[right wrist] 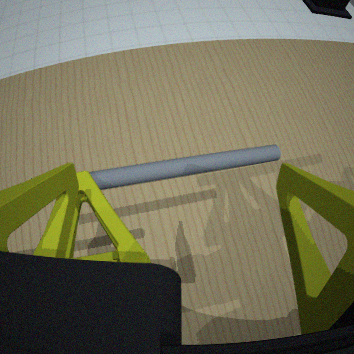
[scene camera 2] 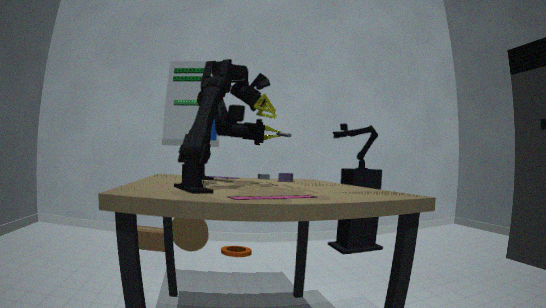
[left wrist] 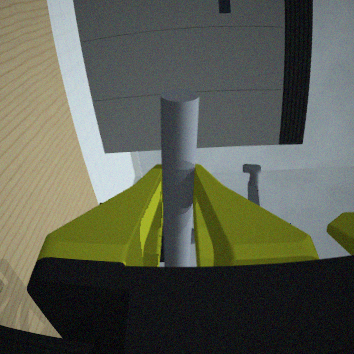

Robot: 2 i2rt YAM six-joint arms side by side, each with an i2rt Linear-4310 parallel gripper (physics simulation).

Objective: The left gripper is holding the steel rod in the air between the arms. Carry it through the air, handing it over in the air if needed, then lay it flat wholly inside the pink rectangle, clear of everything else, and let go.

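Places are measured from the left arm's base along level axes (x down, y back, z left), in metres.
Pixels of known places: left gripper, fingertip midpoint: [right wrist: 79, 176] [left wrist: 177, 175]; right gripper, fingertip midpoint: [right wrist: 176, 174] [scene camera 2: 275, 114] [left wrist: 321, 299]; right arm's base, origin of the base link: [scene camera 2: 191, 189].
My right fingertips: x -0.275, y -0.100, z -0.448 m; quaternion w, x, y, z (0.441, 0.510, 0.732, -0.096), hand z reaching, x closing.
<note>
For each thing: its top centre in the pictures, then the offset to it from my right fingertips. "*": a spot on its surface instead.
- steel rod, middle of its top: [left wrist: 206, 264] [right wrist: 163, 160] [scene camera 2: 283, 130] dx +0.060, dy -0.027, dz -0.019 m
- pink rectangle, surface spot: [scene camera 2: 272, 197] * dx +0.274, dy +0.298, dz -0.365 m
- purple block, middle of its top: [scene camera 2: 286, 173] dx +0.235, dy -0.278, dz +0.243 m
- grey block, middle of its top: [scene camera 2: 263, 174] dx +0.250, dy -0.307, dz +0.458 m
- thin purple strip, surface spot: [scene camera 2: 225, 177] * dx +0.274, dy -0.113, dz +0.537 m
The steel rod [scene camera 2: 285, 134] [left wrist: 180, 130] [right wrist: 225, 159] is a plain grey cylinder, held in the air above the table. My left gripper [scene camera 2: 277, 134] [left wrist: 177, 175] is shut on it; in the left wrist view the rod sticks out past the fingertips. In the right wrist view a left finger covers the rod's left end, and the other end is free. My right gripper [scene camera 2: 271, 113] [right wrist: 176, 174] is open and empty, above the left one, its fingertips near the rod's two visible ends in its wrist view. The pink rectangle [scene camera 2: 272, 197] lies on the table near its front edge, seen almost edge-on.
On the wooden table [scene camera 2: 360, 207], a purple block [scene camera 2: 285, 177] and a grey block [scene camera 2: 263, 176] stand at the back. A thin purple strip [scene camera 2: 225, 178] lies behind the arm base. Another robot arm stands on a black pedestal [scene camera 2: 361, 179] beyond the table. An orange ring [scene camera 2: 236, 255] shows below table height.
</note>
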